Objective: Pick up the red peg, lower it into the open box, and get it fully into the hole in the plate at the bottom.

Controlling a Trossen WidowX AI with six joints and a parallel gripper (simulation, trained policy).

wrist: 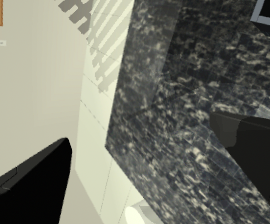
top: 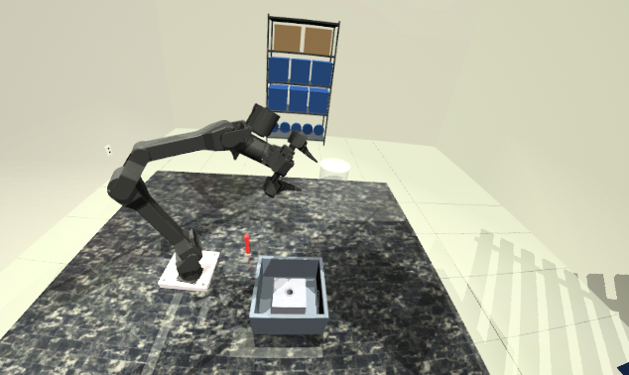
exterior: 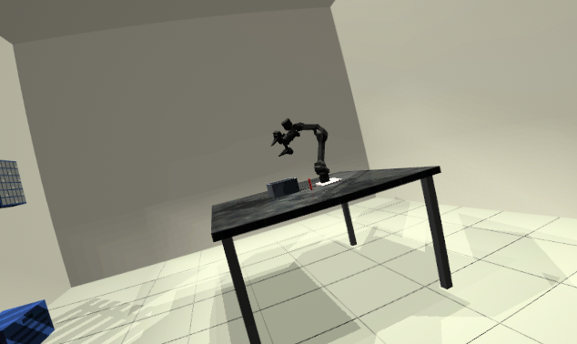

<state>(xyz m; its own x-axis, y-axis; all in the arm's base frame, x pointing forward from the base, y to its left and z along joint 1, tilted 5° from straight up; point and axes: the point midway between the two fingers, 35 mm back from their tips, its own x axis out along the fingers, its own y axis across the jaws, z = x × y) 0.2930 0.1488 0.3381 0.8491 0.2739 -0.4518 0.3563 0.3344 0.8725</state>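
Now: gripper tip 27 cm above the red peg, 19 cm past it and 4 cm to the left of it. The rest, counted from my gripper tip: pale plate: 27 cm below, 21 cm to the right, 2 cm behind; then box: 29 cm below, 21 cm to the right, 2 cm behind.
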